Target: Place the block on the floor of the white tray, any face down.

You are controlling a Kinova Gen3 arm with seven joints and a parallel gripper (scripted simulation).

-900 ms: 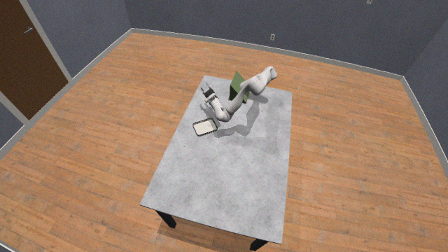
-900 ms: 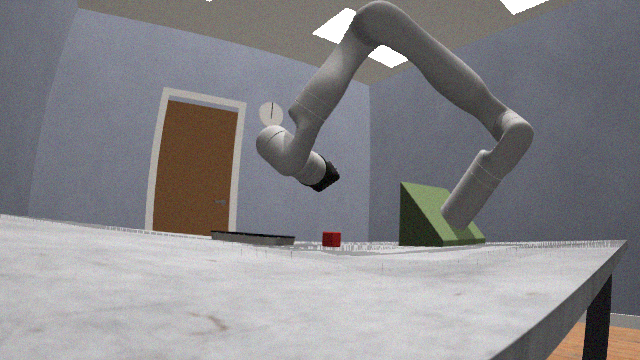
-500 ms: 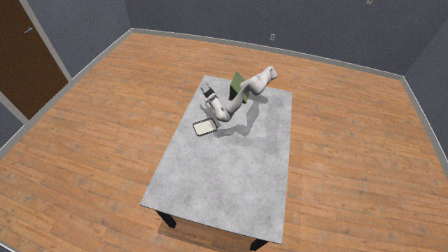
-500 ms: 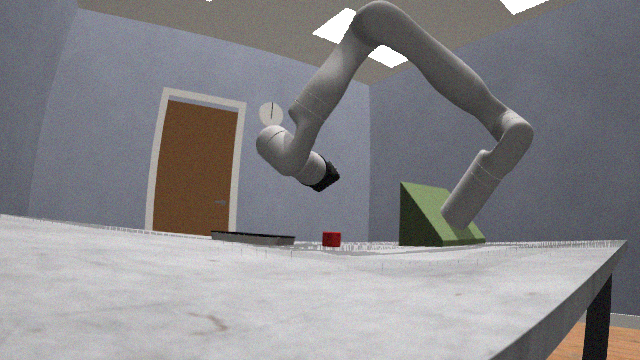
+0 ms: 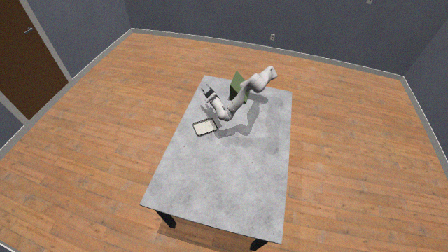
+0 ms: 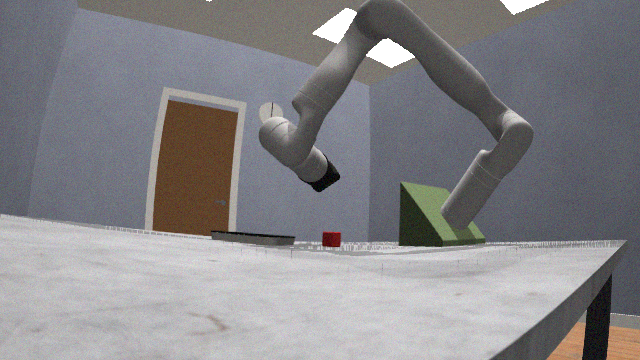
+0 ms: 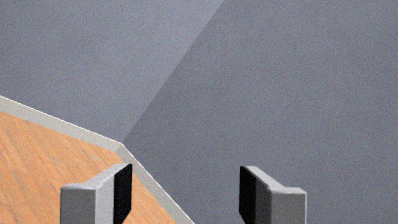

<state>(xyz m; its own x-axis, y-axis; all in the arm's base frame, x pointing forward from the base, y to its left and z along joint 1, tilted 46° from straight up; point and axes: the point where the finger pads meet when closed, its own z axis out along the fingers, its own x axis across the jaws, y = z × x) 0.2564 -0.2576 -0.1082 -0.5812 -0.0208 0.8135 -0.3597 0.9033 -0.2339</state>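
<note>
Right now the red block is 7 cm ahead of my hand, 15 cm to the left of it and 17 cm below it. The rest, counted from my hand: white tray 23 cm ahead, 8 cm to the left, 18 cm below.
</note>
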